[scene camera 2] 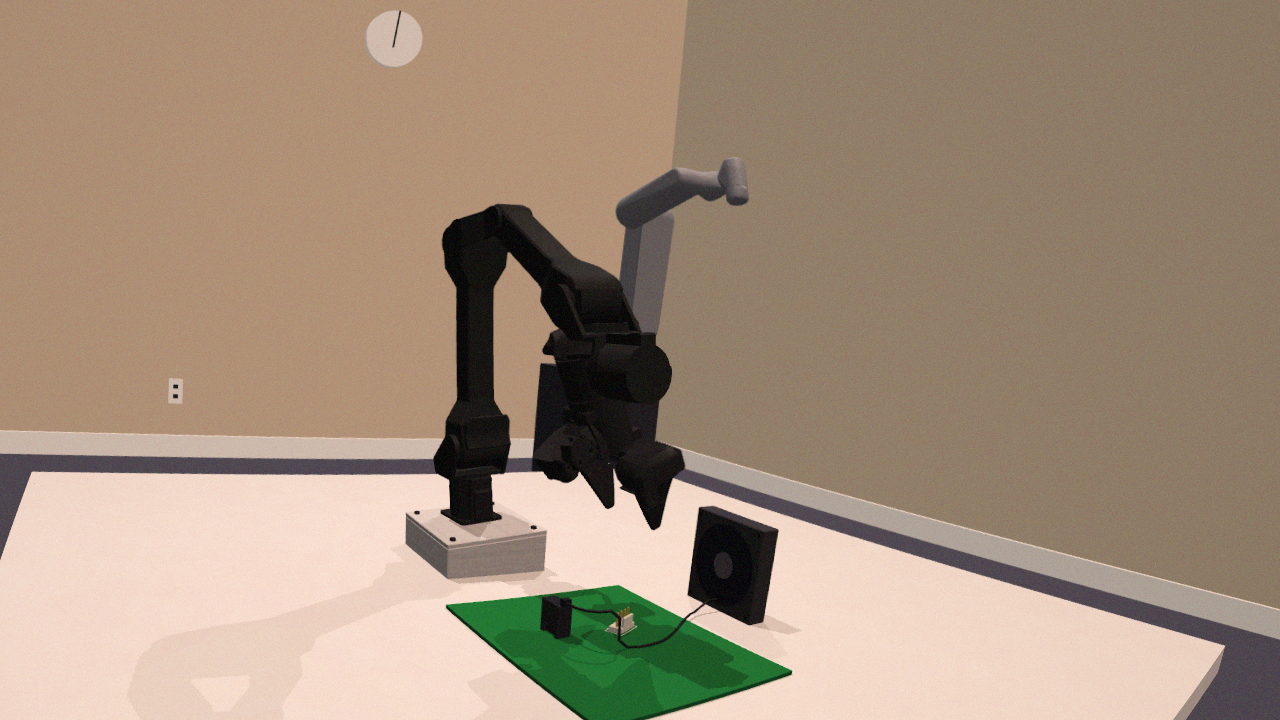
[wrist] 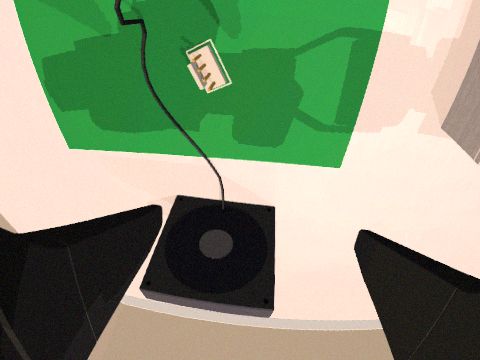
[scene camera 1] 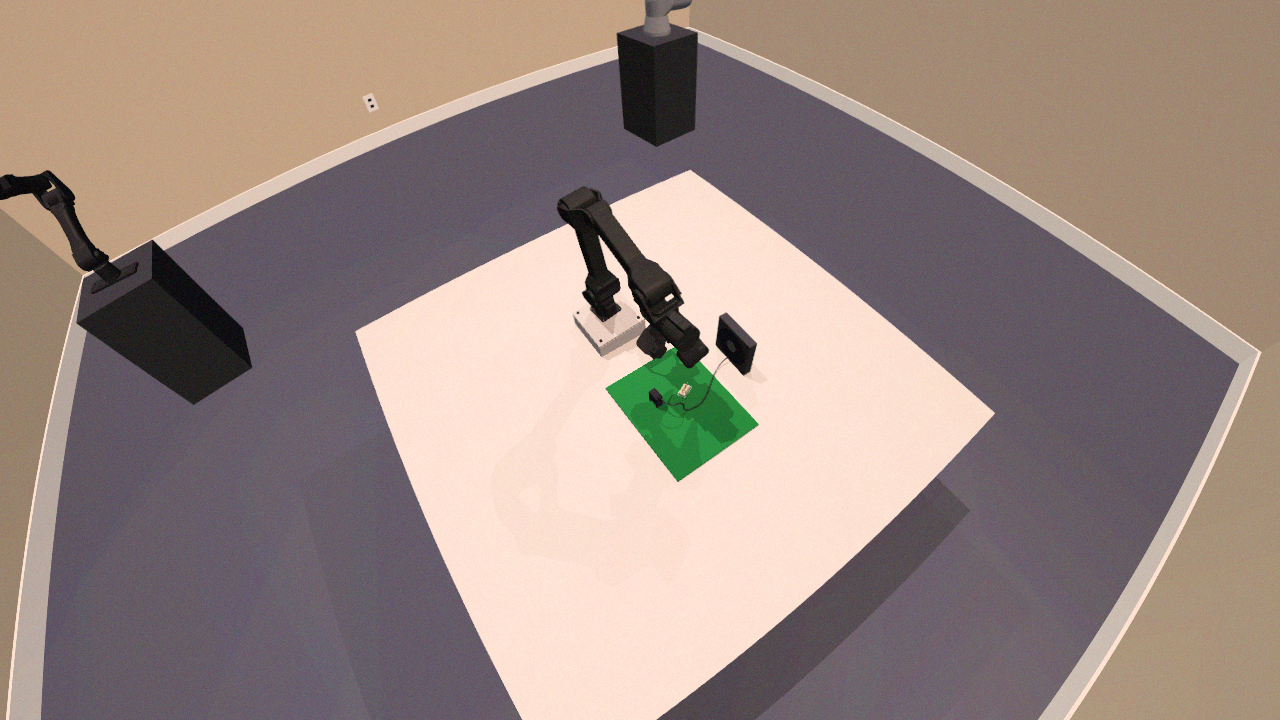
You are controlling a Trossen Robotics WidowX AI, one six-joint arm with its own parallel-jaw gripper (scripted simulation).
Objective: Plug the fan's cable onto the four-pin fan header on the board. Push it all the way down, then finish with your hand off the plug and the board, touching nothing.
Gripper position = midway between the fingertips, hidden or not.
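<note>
My gripper (scene camera 2: pixel 632 517), (wrist: pixel 260 228) and (scene camera 1: pixel 686 343): open, holding nothing. Black fan (scene camera 2: pixel 733 557), (wrist: pixel 224 260) and (scene camera 1: pixel 733 341). Black plug (scene camera 2: pixel 556 615). Green board (scene camera 1: pixel 683 440) and (wrist: pixel 298 81).
</note>
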